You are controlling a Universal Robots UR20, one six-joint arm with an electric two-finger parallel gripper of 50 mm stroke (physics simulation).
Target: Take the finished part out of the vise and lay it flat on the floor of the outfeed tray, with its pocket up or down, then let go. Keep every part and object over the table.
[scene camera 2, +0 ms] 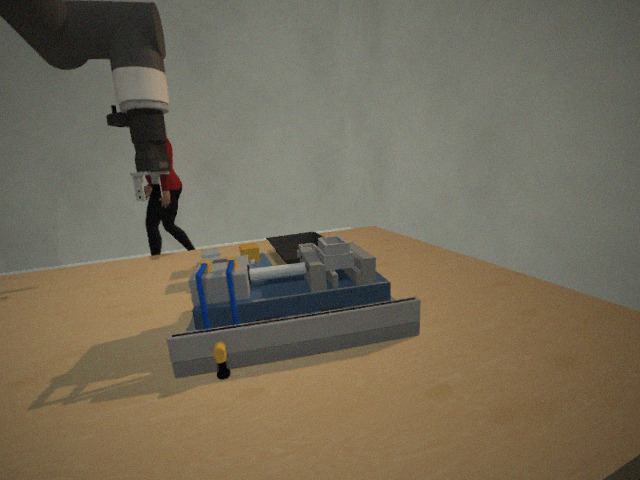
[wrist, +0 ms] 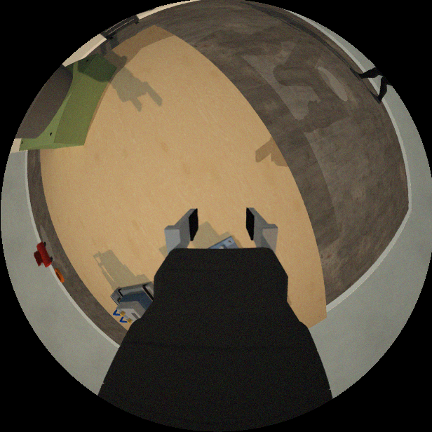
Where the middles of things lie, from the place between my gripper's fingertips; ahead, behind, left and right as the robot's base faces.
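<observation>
With the blue vise [scene camera 2: 248,311] as the reference, my hand is 24 cm short of it, 41 cm to the left of it and 14 cm above it. There is also the grey rail [scene camera 2: 200,345], which, counted from my hand, is 23 cm ahead, 50 cm to the right and 14 cm below.
</observation>
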